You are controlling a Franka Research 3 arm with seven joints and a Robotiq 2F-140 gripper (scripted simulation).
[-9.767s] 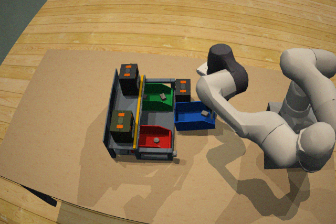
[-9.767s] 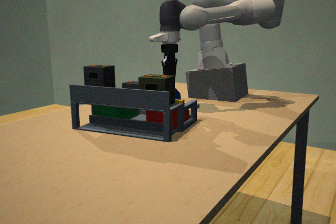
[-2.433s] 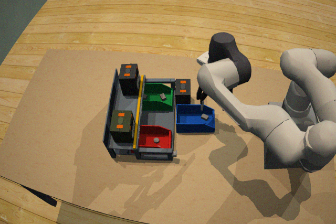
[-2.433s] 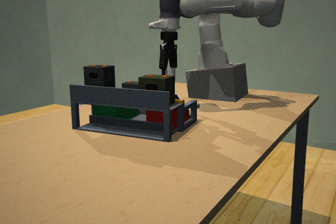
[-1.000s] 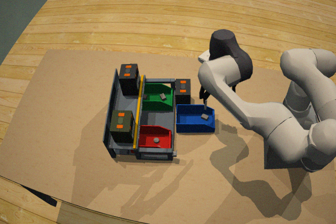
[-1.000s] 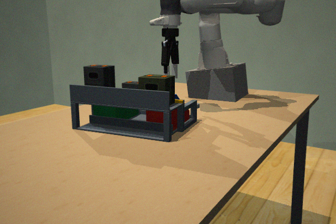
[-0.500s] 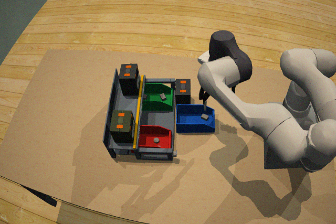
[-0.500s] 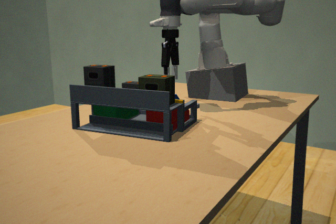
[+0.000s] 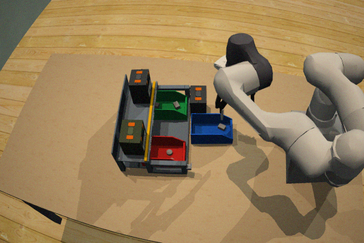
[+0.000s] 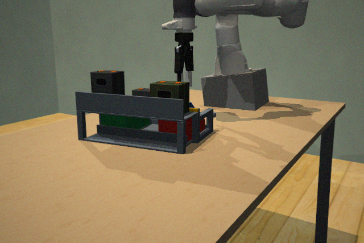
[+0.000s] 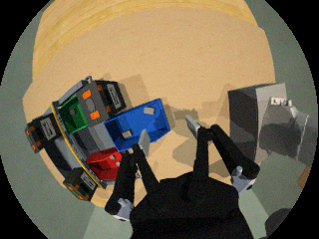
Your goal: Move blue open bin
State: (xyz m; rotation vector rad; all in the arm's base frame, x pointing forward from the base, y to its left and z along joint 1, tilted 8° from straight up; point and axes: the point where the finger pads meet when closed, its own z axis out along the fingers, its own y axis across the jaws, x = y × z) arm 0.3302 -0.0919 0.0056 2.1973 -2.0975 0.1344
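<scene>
Right now my hand is 110 mm above the blue open bin and 80 mm short of it. Also, from my hand: yellow bar: 320 mm ahead, 40 mm below, 10 mm to the left; then red bin: 270 mm ahead, 120 mm to the left, 110 mm below; then green bin: 280 mm ahead, 110 mm below, 100 mm to the right.
</scene>
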